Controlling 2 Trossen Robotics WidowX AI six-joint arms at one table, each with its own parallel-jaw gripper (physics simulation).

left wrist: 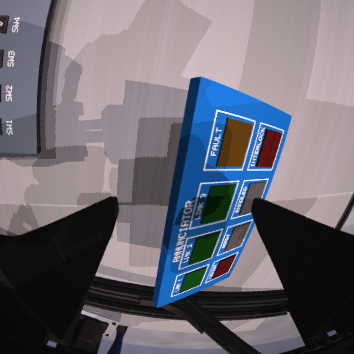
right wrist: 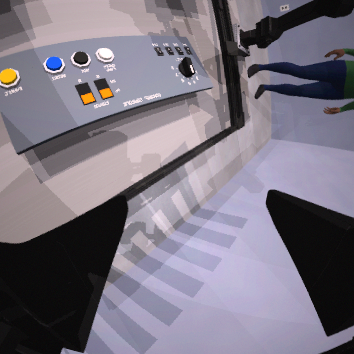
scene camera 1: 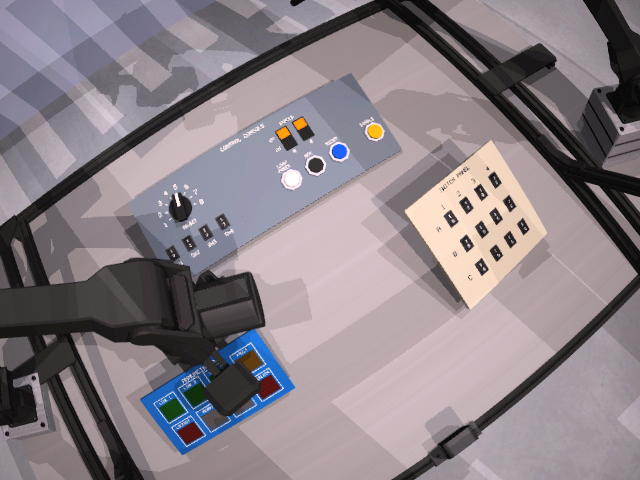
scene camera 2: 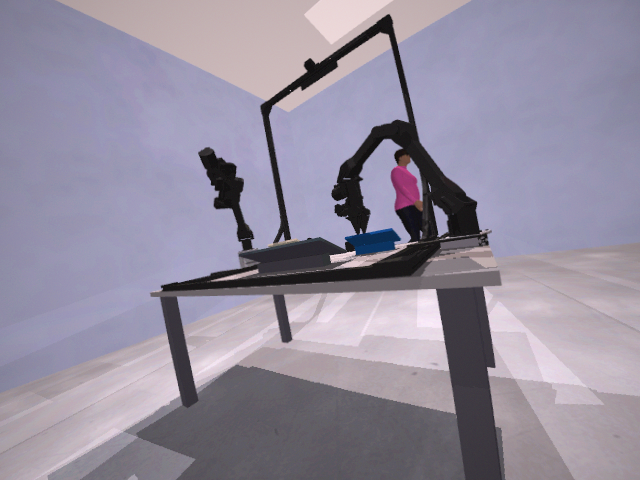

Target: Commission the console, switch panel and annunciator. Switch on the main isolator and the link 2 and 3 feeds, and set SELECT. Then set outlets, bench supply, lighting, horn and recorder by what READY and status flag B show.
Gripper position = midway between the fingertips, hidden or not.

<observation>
My left gripper (scene camera 1: 212,359) is open, holding nothing. My right gripper (scene camera 2: 233,198) is open, with nothing in its grasp.
My left gripper is seen too in the left wrist view (left wrist: 185,204) and in scene camera 2 (scene camera 2: 361,233). My right gripper shows as well in the right wrist view (right wrist: 197,199).
</observation>
